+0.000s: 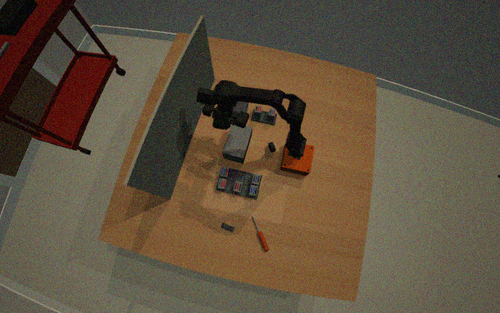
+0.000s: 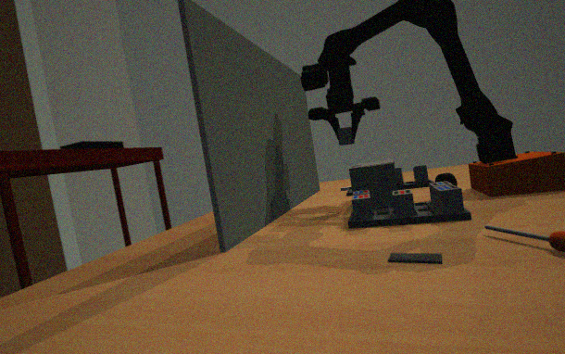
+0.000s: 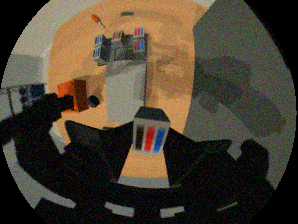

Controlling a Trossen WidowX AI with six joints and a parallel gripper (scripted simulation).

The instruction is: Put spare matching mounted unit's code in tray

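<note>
My gripper tip is now 20 mm short of the flat grey tray, 160 mm to the left of it and 170 mm above it. Round my gripper tip: spare part (20 mm above); grey box-shaped mounted unit (70 mm behind, 40 mm to the left, 120 mm below); tall grey panel (180 mm ahead, 70 mm to the left, 60 mm above).
</note>
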